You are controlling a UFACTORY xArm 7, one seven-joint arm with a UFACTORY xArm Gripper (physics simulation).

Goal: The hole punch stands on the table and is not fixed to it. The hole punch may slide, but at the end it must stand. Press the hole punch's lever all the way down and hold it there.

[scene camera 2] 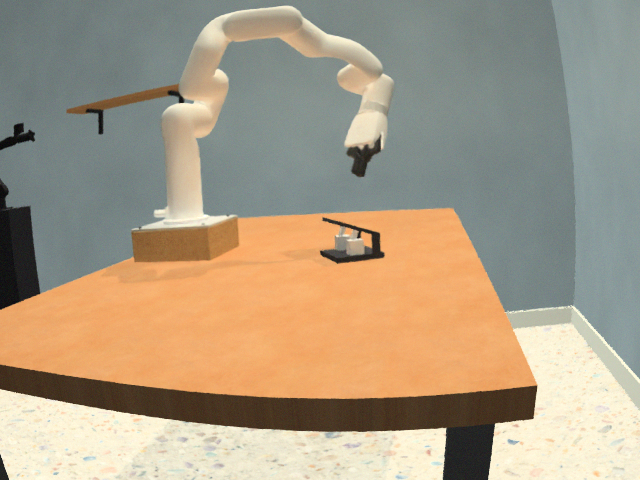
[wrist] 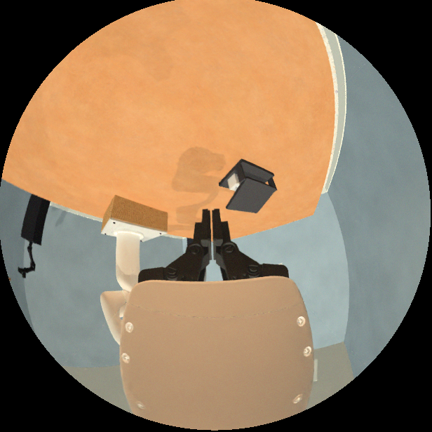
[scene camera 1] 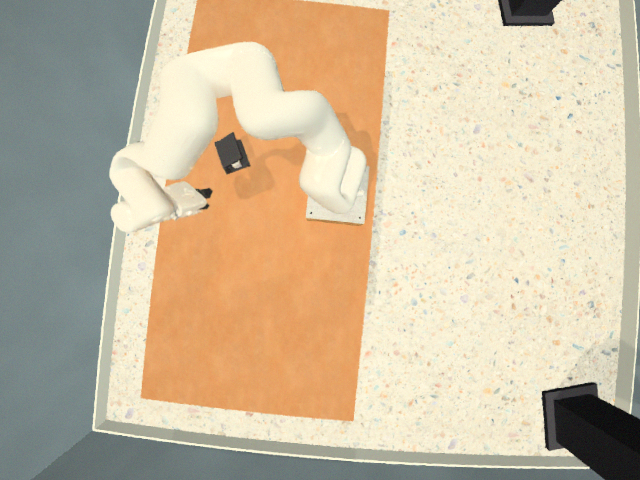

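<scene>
The black hole punch stands upright on its base on the table. Its flat black lever is raised, slanting up from the hinge post at the right in scene camera 2, with a gap over two whitish blocks. My gripper is shut and empty. It hangs well above the lever and apart from it. In the wrist view the lever is just right of and beyond the fingertips. In scene camera 1 the gripper shows lower left of the punch.
The arm's base block stands on the table, to the left of the punch in scene camera 2. A wall shelf is behind the arm. The table's edge lies near the punch on the side away from the base.
</scene>
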